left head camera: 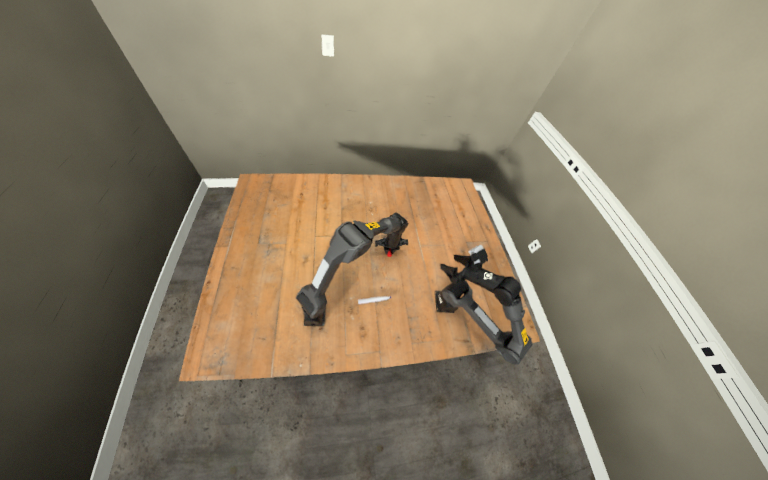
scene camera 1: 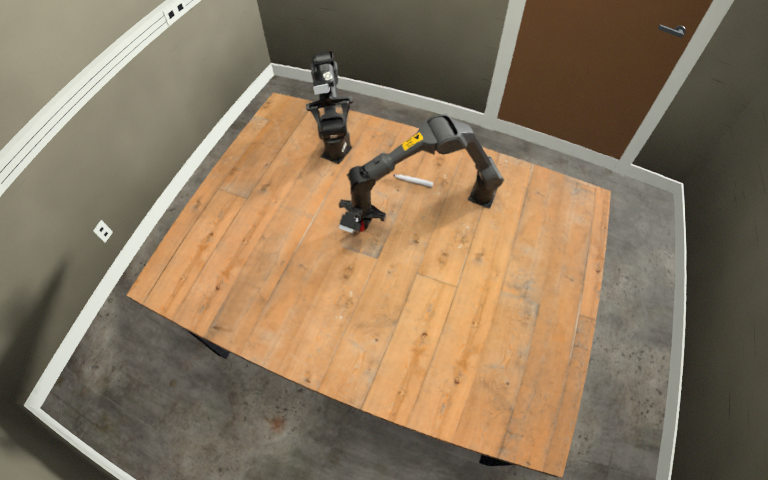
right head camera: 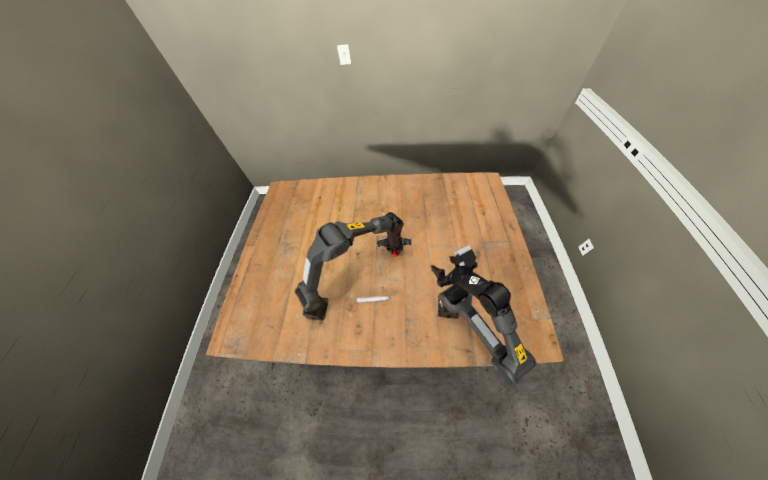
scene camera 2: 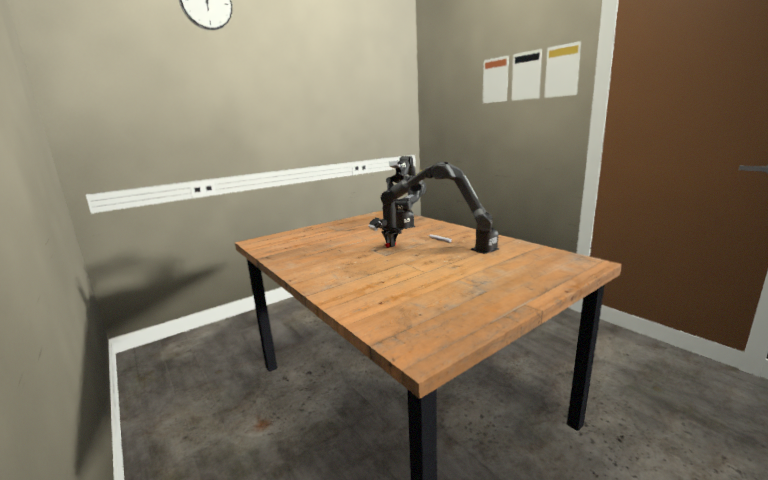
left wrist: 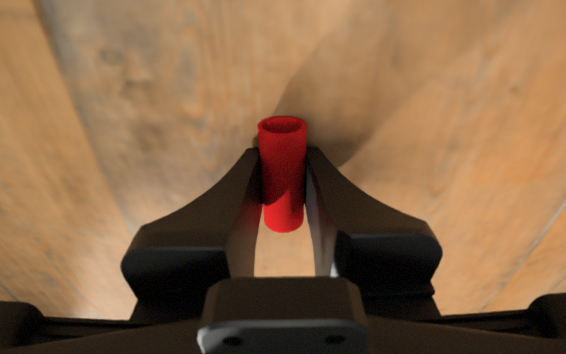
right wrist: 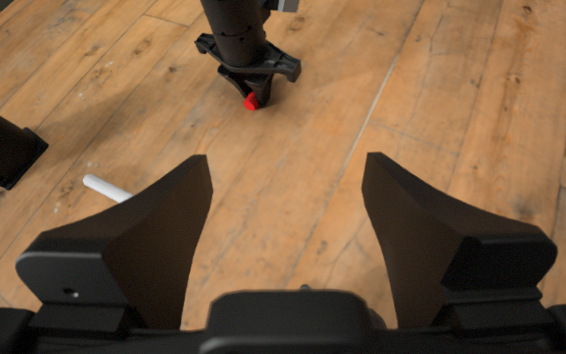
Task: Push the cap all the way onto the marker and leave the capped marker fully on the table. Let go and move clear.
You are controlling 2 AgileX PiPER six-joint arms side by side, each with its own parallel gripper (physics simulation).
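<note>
The white marker (left head camera: pixel 374 300) (right head camera: pixel 372 298) (scene camera 1: pixel 414 181) (scene camera 2: pixel 440 238) lies uncapped on the table between the two arm bases, its dark tip toward the right arm's base. Part of the marker (right wrist: pixel 107 189) shows in the right wrist view. My left gripper (left head camera: pixel 389 249) (right head camera: pixel 394 250) (left wrist: pixel 282 166) is shut on the red cap (left wrist: pixel 283 172) (right wrist: pixel 251 102), low over the table and apart from the marker. The cap's open end faces away from the wrist in the left wrist view. My right gripper (left head camera: pixel 448 260) (right wrist: pixel 286 172) is open and empty, raised near its own base.
The wooden table (left head camera: pixel 254 226) (right head camera: pixel 283 226) (scene camera 1: pixel 424 350) (scene camera 2: pixel 453 305) carries both arms. The left arm's base (left head camera: pixel 313 318) stands beside the marker's blunt end. The right arm's base (left head camera: pixel 445 302) stands farther off, on the side of the dark tip.
</note>
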